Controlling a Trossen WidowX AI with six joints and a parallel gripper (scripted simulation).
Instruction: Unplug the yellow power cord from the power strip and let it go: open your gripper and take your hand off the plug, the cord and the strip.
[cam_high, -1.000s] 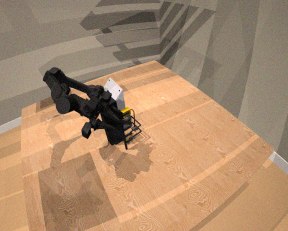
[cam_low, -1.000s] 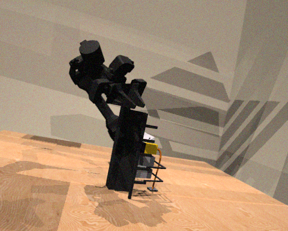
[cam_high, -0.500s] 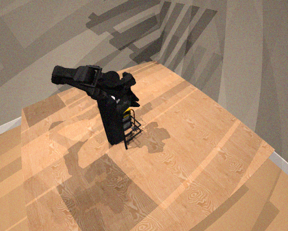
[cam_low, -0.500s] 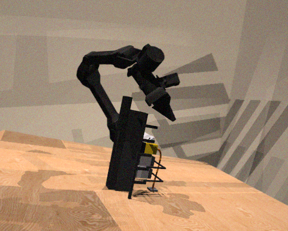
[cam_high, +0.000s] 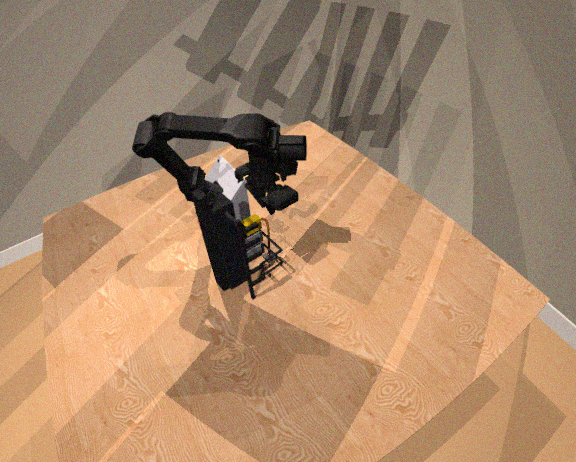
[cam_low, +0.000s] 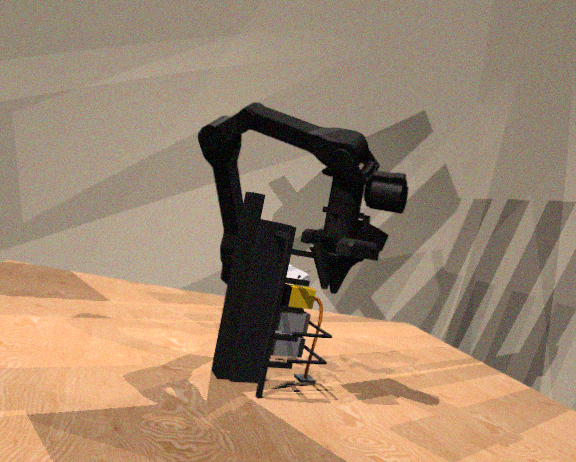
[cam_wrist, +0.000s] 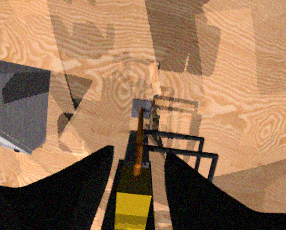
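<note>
My gripper tip is now 7 cm to the left of the yellow plug, 1 cm short of it and 1 cm above it.
</note>
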